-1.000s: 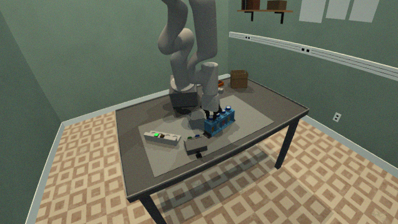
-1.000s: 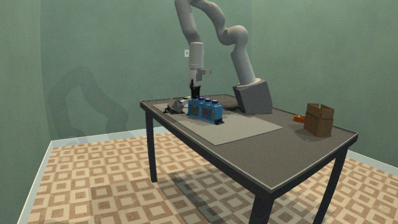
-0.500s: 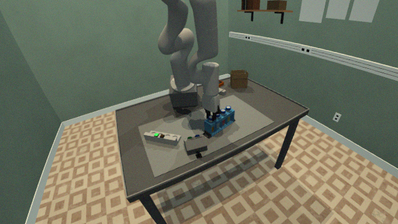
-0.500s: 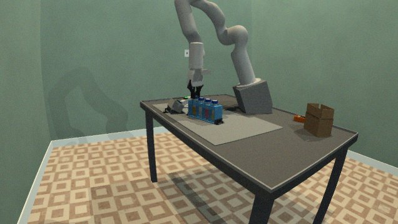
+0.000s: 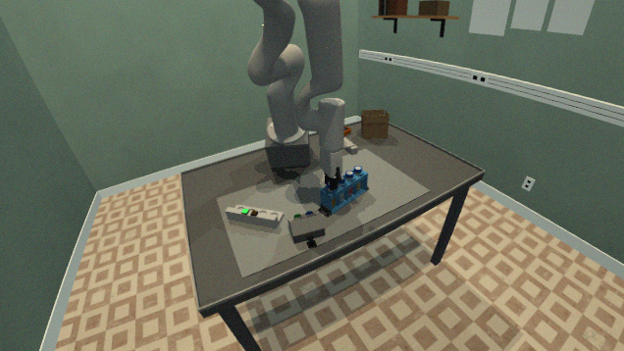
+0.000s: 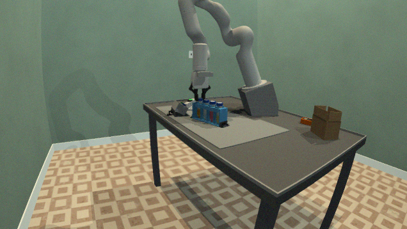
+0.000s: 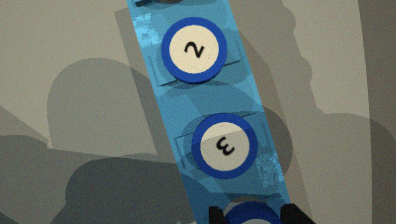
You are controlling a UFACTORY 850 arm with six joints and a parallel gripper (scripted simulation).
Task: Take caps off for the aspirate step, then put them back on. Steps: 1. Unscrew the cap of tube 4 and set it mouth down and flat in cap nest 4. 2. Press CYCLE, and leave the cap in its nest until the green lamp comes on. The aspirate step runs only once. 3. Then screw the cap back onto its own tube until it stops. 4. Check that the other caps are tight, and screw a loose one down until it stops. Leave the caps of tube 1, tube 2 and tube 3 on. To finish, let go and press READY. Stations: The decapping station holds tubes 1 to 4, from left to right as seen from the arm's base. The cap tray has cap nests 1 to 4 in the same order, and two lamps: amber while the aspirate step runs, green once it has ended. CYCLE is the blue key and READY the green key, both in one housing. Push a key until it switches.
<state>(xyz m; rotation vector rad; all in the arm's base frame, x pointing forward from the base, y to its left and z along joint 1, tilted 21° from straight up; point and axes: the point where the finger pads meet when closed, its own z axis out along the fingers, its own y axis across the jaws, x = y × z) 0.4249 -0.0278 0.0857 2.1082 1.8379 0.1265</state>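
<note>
The blue cap marked 4 lies 1 cm below my hand. The rest, counted from my hand: blue key: 12 cm to the right, 6 cm below, 3 cm ahead; green key: 17 cm to the right, 6 cm below, 2 cm ahead; grey key housing: 15 cm to the right, 8 cm below, 4 cm ahead.
</note>
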